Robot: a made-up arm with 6 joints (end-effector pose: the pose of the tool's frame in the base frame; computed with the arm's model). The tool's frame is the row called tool.
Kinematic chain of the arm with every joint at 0, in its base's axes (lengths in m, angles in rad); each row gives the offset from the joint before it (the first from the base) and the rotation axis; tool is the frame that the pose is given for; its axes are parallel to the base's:
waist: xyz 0 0 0.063 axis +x
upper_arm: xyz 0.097 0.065 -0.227 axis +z
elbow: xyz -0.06 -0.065 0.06 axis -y
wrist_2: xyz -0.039 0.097 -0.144 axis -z
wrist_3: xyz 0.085 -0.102 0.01 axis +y
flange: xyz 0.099 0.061 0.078 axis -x
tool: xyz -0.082 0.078 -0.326
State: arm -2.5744 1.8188 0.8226 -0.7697 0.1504 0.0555
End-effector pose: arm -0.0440 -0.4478 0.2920 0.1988 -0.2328 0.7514 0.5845
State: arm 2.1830 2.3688 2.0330 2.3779 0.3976 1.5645
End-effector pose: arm -0.2267 0.3157 0.3613 0.2000 0.6724 -0.3190 0.6372
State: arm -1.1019 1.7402 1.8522 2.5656 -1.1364 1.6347
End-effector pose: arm -0.2241 -0.3172 -0.2562 0.5651 -0.5991 0.2196 -0.5231
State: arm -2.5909 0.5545 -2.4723 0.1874 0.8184 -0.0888
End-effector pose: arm -0.1069 0.0146 -0.0933 0.3378 0.0550 -0.1352 0.9298
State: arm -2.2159 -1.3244 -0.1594 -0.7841 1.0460 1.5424
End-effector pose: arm -0.0171 -0.1931 0.4096 0.0629 0.8328 -0.4203 0.3547
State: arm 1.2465 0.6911 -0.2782 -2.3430 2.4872 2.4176
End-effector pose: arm -0.2773 0.5875 0.1842 0.5594 0.7134 0.4211 0.0292
